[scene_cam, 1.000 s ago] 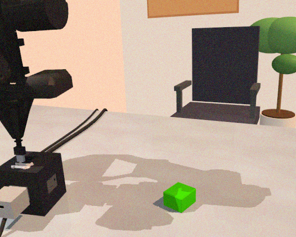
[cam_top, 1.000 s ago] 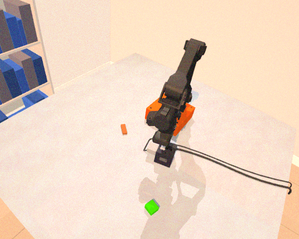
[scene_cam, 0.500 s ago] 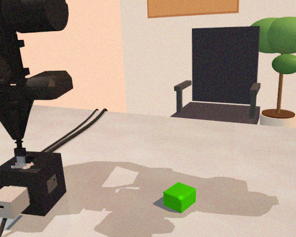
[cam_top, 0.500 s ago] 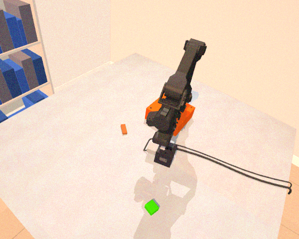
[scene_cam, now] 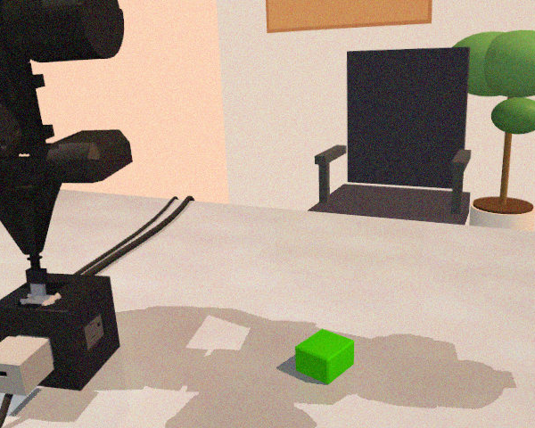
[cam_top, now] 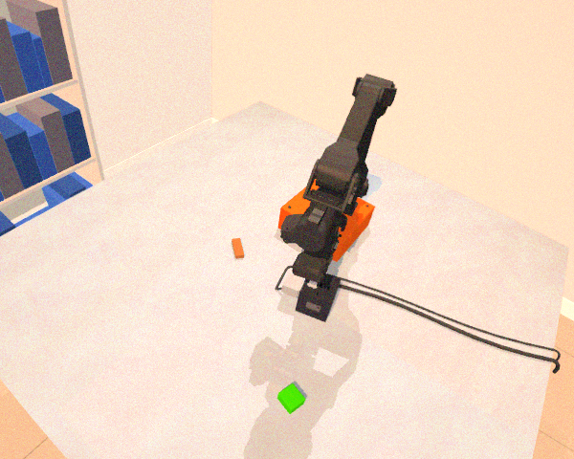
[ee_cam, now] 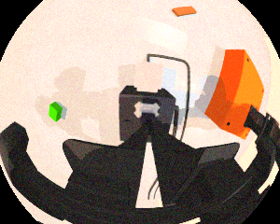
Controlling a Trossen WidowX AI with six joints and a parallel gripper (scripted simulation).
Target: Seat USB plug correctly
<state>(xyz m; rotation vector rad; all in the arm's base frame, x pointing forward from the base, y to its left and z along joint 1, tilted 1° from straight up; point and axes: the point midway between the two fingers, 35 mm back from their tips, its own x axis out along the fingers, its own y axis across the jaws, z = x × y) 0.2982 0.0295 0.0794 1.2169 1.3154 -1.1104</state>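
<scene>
Now: gripper tip 2 cm above the small USB plug. Also, from my gripper tip: pale socket (5 cm below); then green cube (24 cm ahead, 11 cm below, 6 cm to the left).
</scene>
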